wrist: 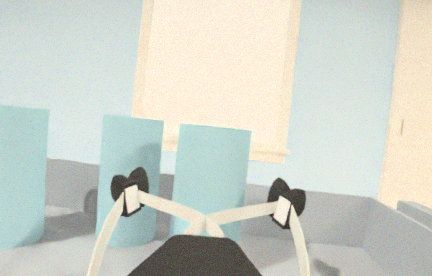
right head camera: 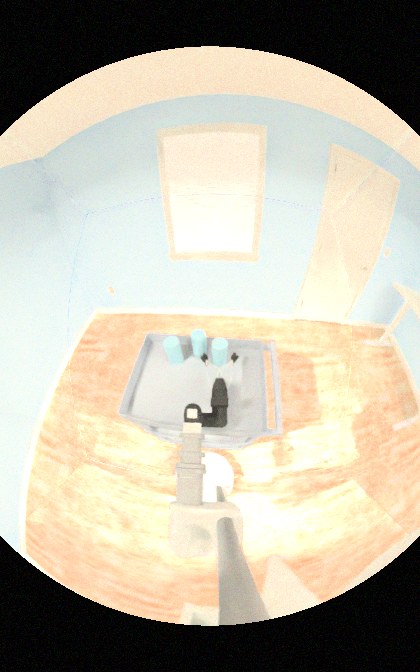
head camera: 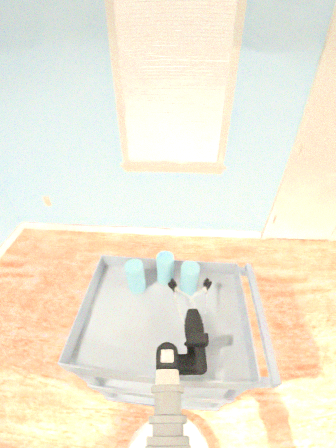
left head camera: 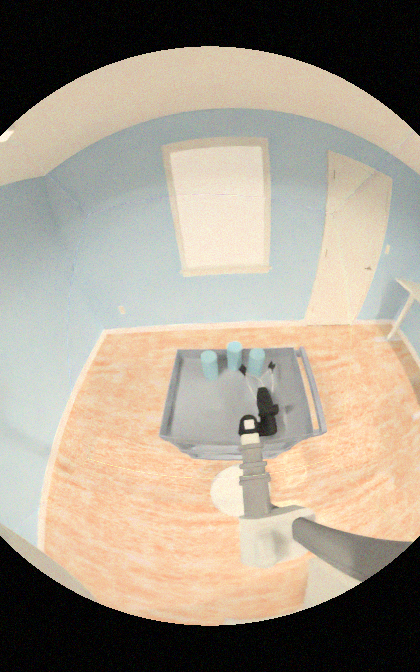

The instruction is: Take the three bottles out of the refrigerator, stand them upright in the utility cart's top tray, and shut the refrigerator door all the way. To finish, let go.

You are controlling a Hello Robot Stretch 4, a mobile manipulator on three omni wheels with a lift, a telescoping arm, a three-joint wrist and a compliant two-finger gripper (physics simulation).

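Note:
Three light-blue bottles stand upright in the grey top tray (head camera: 125, 330) (left head camera: 200, 410) (right head camera: 155, 395) of the utility cart, near its far edge. They are the left bottle (head camera: 135, 277) (left head camera: 209, 366) (right head camera: 174, 350) (wrist: 22, 175), the middle bottle (head camera: 165, 267) (left head camera: 234, 356) (right head camera: 198, 343) (wrist: 132, 150) and the right bottle (head camera: 190, 276) (left head camera: 256, 361) (right head camera: 219, 351) (wrist: 212, 165). My gripper (head camera: 190, 285) (left head camera: 257, 368) (right head camera: 220, 357) (wrist: 208, 188) is open, its fingertips wide apart near the right bottle, with a gap on the right. The left fingertip overlaps the middle bottle in the wrist view. The refrigerator cannot be made out.
The cart's handle bar (head camera: 262, 325) (left head camera: 311, 390) (right head camera: 273, 387) runs along its right side. A wall with a window stands beyond the cart, and a door (left head camera: 347, 240) (right head camera: 350, 235) is at the right. Part of a white table (left head camera: 402, 315) (right head camera: 400, 317) shows at the far right.

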